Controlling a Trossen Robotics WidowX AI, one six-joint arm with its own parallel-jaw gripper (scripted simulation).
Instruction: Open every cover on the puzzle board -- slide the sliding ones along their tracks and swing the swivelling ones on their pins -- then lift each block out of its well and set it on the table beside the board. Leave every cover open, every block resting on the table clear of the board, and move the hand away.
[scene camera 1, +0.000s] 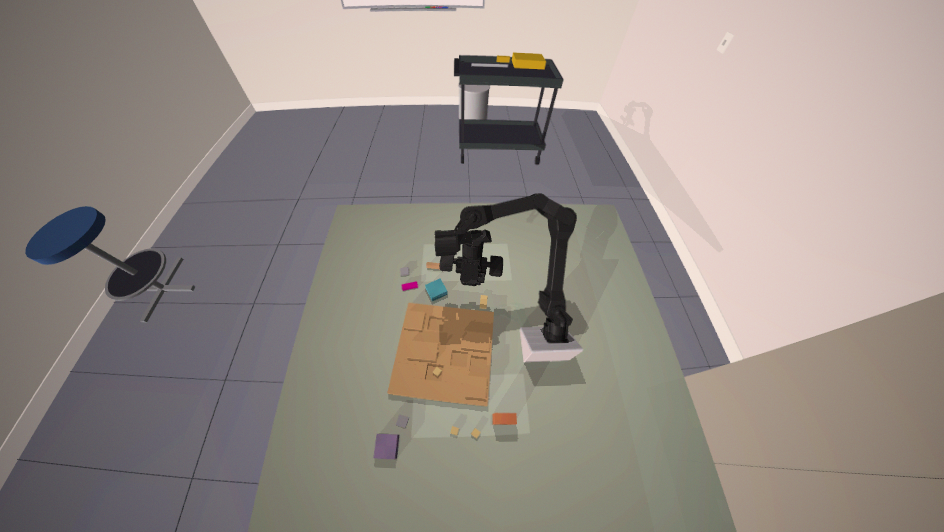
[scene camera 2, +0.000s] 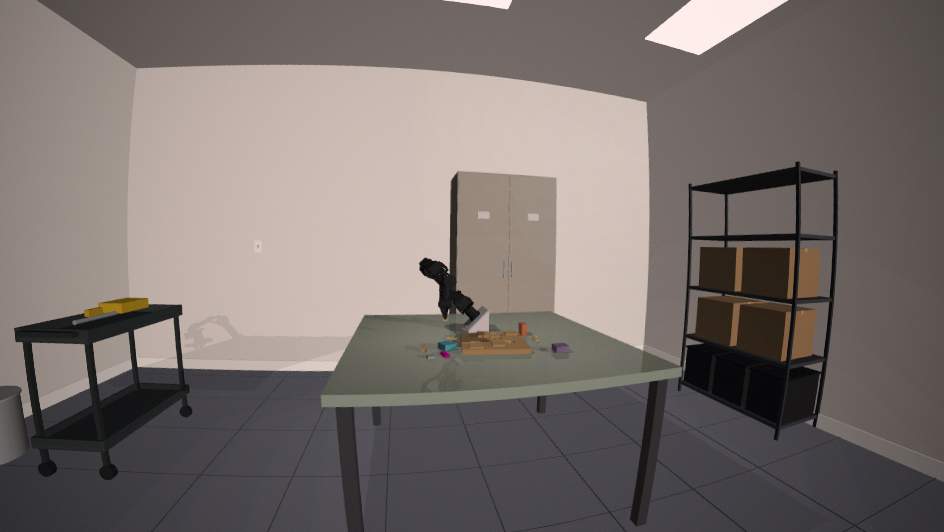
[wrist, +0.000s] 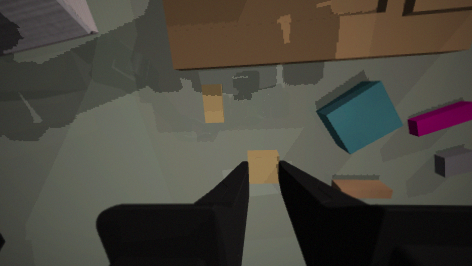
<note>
The pictures show: my gripper, a teal block, an orange stick and a tan puzzle board.
My gripper shows as well in the wrist view.
</note>
